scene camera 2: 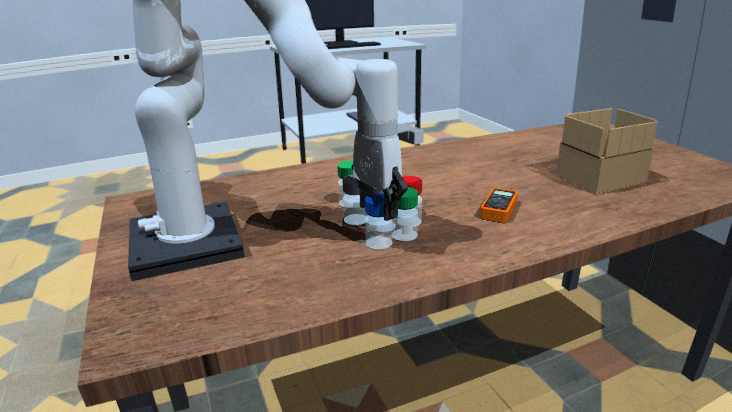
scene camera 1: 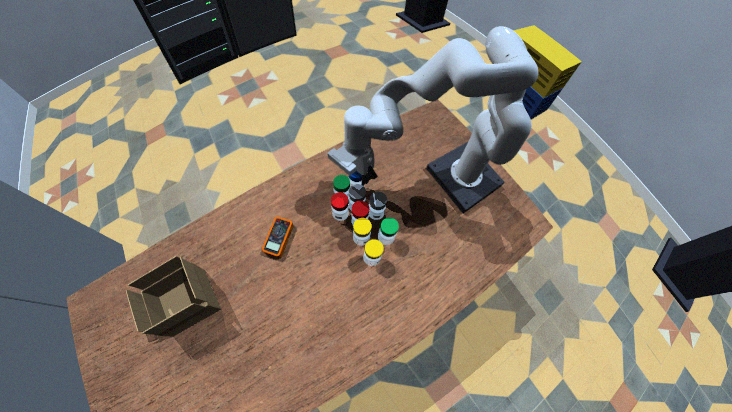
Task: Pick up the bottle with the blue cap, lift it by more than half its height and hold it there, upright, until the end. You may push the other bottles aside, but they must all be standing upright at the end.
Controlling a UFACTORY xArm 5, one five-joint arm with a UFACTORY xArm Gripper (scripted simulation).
Scene:
cardboard box: scene camera 2; scene camera 1
same spot on cardboard box: [scene camera 2: 625,159] = [scene camera 1: 170,277]

